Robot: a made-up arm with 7 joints. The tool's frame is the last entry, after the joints.
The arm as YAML. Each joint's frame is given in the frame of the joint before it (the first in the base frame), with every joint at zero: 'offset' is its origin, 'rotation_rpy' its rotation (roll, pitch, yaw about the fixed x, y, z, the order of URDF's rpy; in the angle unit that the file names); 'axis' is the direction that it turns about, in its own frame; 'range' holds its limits. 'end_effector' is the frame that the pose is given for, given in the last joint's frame.
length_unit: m
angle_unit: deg
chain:
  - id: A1
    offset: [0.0, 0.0, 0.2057]
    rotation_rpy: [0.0, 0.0, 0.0]
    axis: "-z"
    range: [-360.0, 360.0]
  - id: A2
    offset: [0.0, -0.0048, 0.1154]
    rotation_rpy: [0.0, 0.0, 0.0]
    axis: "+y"
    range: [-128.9, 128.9]
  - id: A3
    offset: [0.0, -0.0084, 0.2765]
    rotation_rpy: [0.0, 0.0, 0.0]
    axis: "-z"
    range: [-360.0, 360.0]
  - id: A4
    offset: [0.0, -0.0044, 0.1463]
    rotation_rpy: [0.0, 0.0, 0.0]
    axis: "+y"
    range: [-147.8, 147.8]
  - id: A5
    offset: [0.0, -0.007, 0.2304]
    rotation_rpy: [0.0, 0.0, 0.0]
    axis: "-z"
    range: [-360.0, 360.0]
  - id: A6
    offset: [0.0, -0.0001, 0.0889]
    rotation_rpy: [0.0, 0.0, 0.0]
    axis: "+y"
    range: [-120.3, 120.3]
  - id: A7
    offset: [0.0, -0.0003, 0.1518]
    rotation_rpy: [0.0, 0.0, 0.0]
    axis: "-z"
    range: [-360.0, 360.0]
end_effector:
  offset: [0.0, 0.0, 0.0]
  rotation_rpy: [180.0, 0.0, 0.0]
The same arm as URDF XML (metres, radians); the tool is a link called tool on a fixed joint. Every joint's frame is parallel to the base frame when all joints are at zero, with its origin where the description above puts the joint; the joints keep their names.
<robot name="arm">
  <joint name="A1" type="revolute">
    <parent link="base_link"/>
    <child link="link1"/>
    <origin xyz="0 0 0.2057"/>
    <axis xyz="0 0 -1"/>
    <limit lower="-6.2832" upper="6.2832"/>
  </joint>
  <joint name="A2" type="revolute">
    <parent link="link1"/>
    <child link="link2"/>
    <origin xyz="0 -0.0048 0.1154"/>
    <axis xyz="0 1 0"/>
    <limit lower="-2.2497" upper="2.2497"/>
  </joint>
  <joint name="A3" type="revolute">
    <parent link="link2"/>
    <child link="link3"/>
    <origin xyz="0 -0.0084 0.2765"/>
    <axis xyz="0 0 -1"/>
    <limit lower="-6.2832" upper="6.2832"/>
  </joint>
  <joint name="A4" type="revolute">
    <parent link="link3"/>
    <child link="link4"/>
    <origin xyz="0 -0.0044 0.1463"/>
    <axis xyz="0 1 0"/>
    <limit lower="-2.5796" upper="2.5796"/>
  </joint>
  <joint name="A5" type="revolute">
    <parent link="link4"/>
    <child link="link5"/>
    <origin xyz="0 -0.007 0.2304"/>
    <axis xyz="0 0 -1"/>
    <limit lower="-6.2832" upper="6.2832"/>
  </joint>
  <joint name="A6" type="revolute">
    <parent link="link5"/>
    <child link="link6"/>
    <origin xyz="0 -0.0001 0.0889"/>
    <axis xyz="0 1 0"/>
    <limit lower="-2.0996" upper="2.0996"/>
  </joint>
  <joint name="A7" type="revolute">
    <parent link="link6"/>
    <child link="link7"/>
    <origin xyz="0 -0.0003 0.1518"/>
    <axis xyz="0 0 -1"/>
    <limit lower="-6.2832" upper="6.2832"/>
  </joint>
  <joint name="tool_joint" type="fixed">
    <parent link="link7"/>
    <child link="tool"/>
    <origin xyz="0 0 0" rpy="3.1416 0 0"/>
  </joint>
  <link name="base_link"/>
  <link name="link1"/>
  <link name="link2"/>
  <link name="link3"/>
  <link name="link4"/>
  <link name="link5"/>
  <link name="link6"/>
  <link name="link7"/>
  <link name="tool"/>
</robot>

